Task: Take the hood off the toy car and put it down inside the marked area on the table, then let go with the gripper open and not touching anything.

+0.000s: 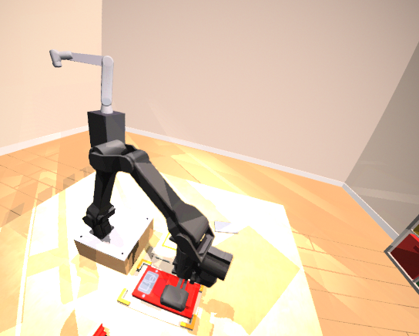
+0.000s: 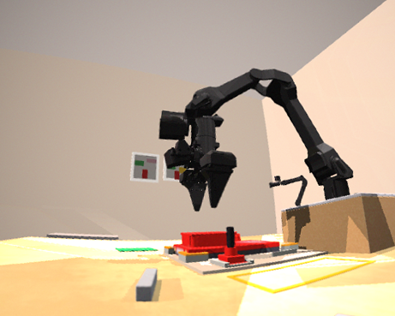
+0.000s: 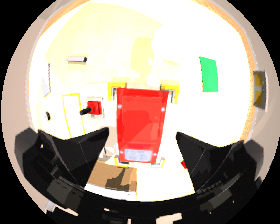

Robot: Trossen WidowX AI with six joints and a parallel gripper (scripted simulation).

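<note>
My gripper tip is now 10 mm past the hood and 60 mm above it.
</note>
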